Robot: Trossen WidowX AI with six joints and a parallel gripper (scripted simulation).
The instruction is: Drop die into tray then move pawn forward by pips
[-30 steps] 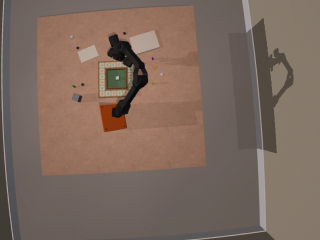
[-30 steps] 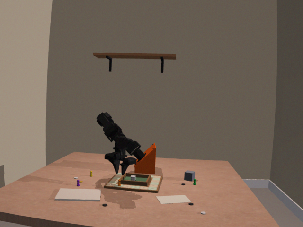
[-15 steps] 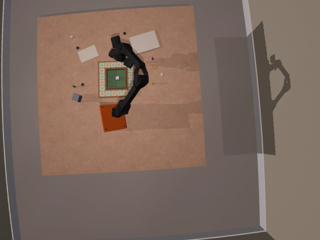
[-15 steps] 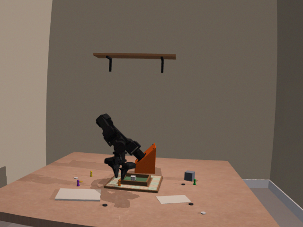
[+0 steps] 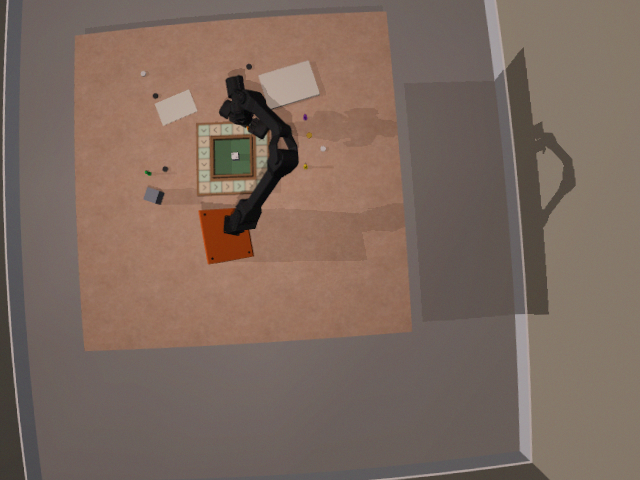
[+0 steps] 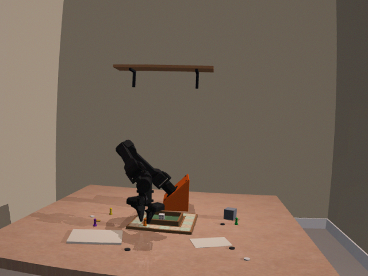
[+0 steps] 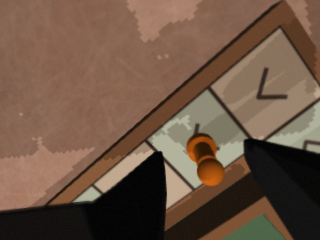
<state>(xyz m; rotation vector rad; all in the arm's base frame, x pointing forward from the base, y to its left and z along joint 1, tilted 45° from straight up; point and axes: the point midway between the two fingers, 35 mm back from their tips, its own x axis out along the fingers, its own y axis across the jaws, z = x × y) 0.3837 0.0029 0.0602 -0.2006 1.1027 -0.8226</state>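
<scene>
Now: the grey die 12 cm behind my gripper tip and 5 cm to the left of it. Round my gripper tip: green dice tray (12 cm behind, 6 cm to the left, 2 cm below); then purple pawn (22 cm to the right, 5 cm ahead, 1 cm below); then orange pawn (right at my gripper tip).
</scene>
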